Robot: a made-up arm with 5 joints.
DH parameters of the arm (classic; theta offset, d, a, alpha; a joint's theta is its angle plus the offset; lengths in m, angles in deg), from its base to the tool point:
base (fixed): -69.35 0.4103 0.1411 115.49
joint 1: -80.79 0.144 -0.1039 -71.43
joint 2: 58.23 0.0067 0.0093 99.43
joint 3: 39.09 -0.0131 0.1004 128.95
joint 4: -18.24 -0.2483 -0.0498 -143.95
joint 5: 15.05 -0.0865 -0.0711 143
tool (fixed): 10.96 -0.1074 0 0
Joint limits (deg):
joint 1: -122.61..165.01
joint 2: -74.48..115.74
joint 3: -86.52..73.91
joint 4: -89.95..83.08
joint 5: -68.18..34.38
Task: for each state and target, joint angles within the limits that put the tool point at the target. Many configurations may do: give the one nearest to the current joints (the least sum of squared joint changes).
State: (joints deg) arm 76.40 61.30 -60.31 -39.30 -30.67
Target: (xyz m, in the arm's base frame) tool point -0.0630 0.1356 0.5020
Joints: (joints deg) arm 113.09 104.97 -79.72 -22.27 -45.84
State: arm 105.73 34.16 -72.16 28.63 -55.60
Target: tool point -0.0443 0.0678 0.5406
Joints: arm 136.19 46.04 -78.89 25.26 -52.00
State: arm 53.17 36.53 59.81 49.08 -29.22
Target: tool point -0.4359 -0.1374 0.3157
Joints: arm 41.94 -4.25 51.97 68.28 -36.94
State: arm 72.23 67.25 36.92 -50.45 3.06
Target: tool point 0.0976 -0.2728 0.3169
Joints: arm 44.52 80.00 55.47 -62.87 -7.94
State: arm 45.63 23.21 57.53 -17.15 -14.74
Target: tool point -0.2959 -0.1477 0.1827
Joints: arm 46.94 7.58 47.60 -7.40 -28.66
